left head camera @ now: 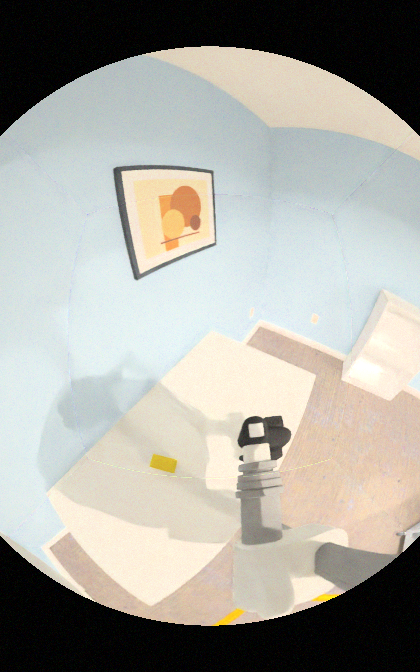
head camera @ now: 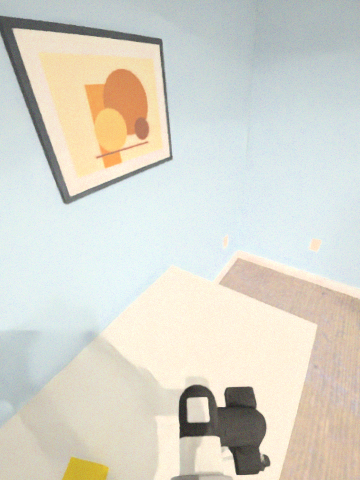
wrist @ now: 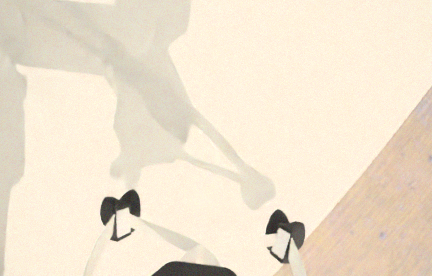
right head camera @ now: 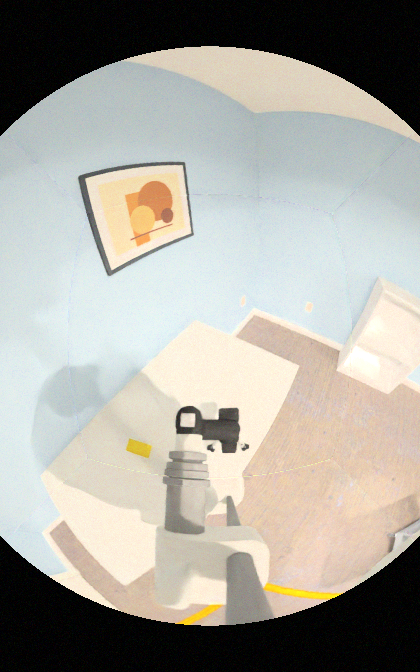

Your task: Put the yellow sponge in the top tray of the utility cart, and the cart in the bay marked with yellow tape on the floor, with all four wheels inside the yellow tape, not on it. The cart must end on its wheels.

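The yellow sponge [head camera: 86, 470] [left head camera: 163, 463] [right head camera: 139, 448] lies flat on the cream table [head camera: 240, 325] [left head camera: 240, 370] [right head camera: 225, 355], in shadow. My gripper [right head camera: 228, 446] [wrist: 203, 217] is open and empty, its two fingertips well apart over the table near its floor-side edge. In the head views it is to the right of the sponge. The sponge does not show in the wrist view. A small part of the grey cart [left head camera: 411, 537] [right head camera: 407, 535] shows at the right edge of both side head views. Parts of the yellow tape [left head camera: 230, 617] [right head camera: 302, 592] show on the floor at the bottom.
The blue wall with a framed picture [head camera: 120, 110] [left head camera: 170, 225] [right head camera: 142, 215] borders the table's far left side. A white shelf unit [left head camera: 364, 340] [right head camera: 361, 327] stands against the wall at the right. Wooden floor [head camera: 335, 400] [wrist: 390, 210] lies beyond the table's right edge. My arm casts shadows over the table.
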